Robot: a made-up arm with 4 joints. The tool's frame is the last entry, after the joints.
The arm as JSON. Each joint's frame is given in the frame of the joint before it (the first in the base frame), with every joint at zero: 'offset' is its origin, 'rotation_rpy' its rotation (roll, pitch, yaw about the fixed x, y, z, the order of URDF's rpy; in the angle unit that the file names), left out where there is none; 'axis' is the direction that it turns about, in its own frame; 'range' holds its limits. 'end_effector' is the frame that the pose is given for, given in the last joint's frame.
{
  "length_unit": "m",
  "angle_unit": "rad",
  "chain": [
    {
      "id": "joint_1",
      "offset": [
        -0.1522,
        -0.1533,
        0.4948
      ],
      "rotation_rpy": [
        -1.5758,
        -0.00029,
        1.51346
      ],
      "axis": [
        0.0,
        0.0,
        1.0
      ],
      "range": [
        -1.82,
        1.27
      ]
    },
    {
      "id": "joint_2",
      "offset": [
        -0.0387,
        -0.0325,
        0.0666
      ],
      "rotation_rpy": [
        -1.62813,
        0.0,
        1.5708
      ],
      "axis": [
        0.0,
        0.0,
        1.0
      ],
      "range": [
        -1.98,
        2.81
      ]
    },
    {
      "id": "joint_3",
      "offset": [
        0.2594,
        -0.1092,
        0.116
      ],
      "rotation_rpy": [
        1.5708,
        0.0,
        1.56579
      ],
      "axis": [
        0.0,
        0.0,
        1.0
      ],
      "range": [
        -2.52,
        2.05
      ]
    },
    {
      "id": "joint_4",
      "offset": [
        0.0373,
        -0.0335,
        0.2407
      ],
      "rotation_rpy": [
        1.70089,
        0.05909,
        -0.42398
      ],
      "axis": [
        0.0,
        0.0,
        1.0
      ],
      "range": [
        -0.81,
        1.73
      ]
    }
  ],
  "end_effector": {
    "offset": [
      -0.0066,
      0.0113,
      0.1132
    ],
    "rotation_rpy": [
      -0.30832,
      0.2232,
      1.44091
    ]
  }
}
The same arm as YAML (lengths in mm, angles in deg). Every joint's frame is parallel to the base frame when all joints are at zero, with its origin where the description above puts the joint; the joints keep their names.
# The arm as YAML. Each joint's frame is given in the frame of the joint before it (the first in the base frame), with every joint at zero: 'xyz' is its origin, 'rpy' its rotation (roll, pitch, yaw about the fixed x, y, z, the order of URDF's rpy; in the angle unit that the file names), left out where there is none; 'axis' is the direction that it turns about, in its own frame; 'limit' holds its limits. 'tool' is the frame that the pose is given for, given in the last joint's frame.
units:
  length: mm
  angle: deg
joints:
  - name: joint_1
    type: revolute
    origin:
      xyz: [-152.2, -153.3, 494.8]
    axis: [-0.998344, 0.057303, -0.005]
    limit:
      lower: -104.28
      upper: 72.77
  - name: joint_2
    type: revolute
    origin:
      xyz: [-68.9, -34.8, 32.2]
    axis: [0.0, -1.0, 0.0]
    limit:
      lower: -113.45
      upper: 161.0
  - name: joint_3
    type: revolute
    origin:
      xyz: [-107.9, -116.0, -259.9]
    axis: [0.0, 0.0, -1.0]
    limit:
      lower: -144.39
      upper: 117.46
  - name: joint_4
    type: revolute
    origin:
      xyz: [37.3, 33.5, -240.7]
    axis: [-0.414902, 0.900603, 0.1295]
    limit:
      lower: -46.41
      upper: 99.12
tool:
  origin:
    xyz: [-53.0, 100.8, 3.1]
    rpy: [-133.21, 78.05, -2.73]

